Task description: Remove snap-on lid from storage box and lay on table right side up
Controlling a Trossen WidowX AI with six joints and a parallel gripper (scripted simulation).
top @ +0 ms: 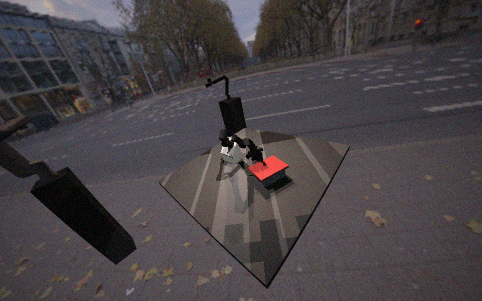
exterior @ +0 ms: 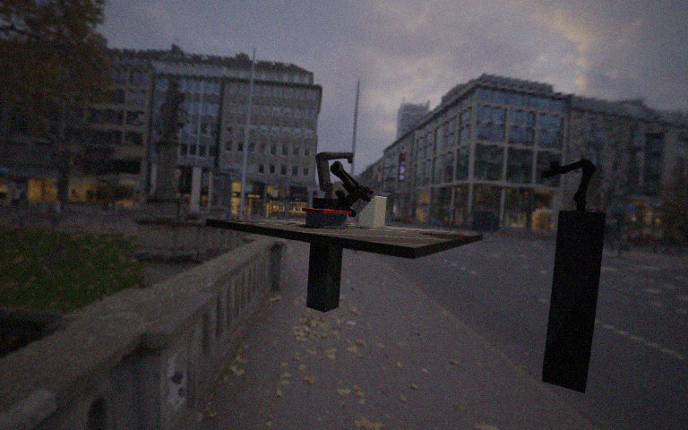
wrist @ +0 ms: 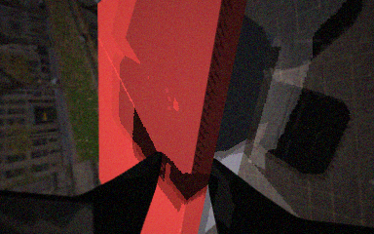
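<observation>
Now: the red lid 70 mm ahead of my gripper tip, 20 mm to the right of it and 10 mm above it. Also, from my gripper tip: grey storage box (70 mm ahead, 20 mm to the right, 40 mm below).
</observation>
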